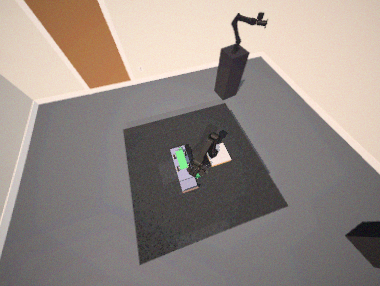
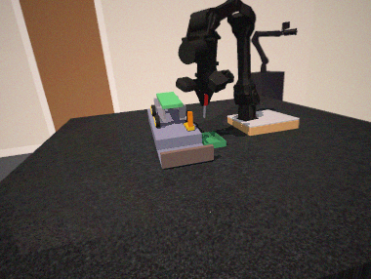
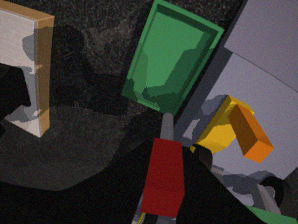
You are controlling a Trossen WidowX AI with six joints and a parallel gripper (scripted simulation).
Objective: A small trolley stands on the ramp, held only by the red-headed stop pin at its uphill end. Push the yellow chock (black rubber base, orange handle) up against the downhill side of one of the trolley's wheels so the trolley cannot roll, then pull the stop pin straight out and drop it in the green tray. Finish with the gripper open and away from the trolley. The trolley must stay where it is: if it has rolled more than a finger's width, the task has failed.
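My gripper tip is right at the red-headed stop pin. Round my gripper tip: grey ramp 80 mm ahead, 130 mm to the right, 90 mm below; yellow chock 50 mm ahead, 20 mm to the right, 50 mm below; trolley 80 mm ahead, 130 mm to the right, 30 mm below.
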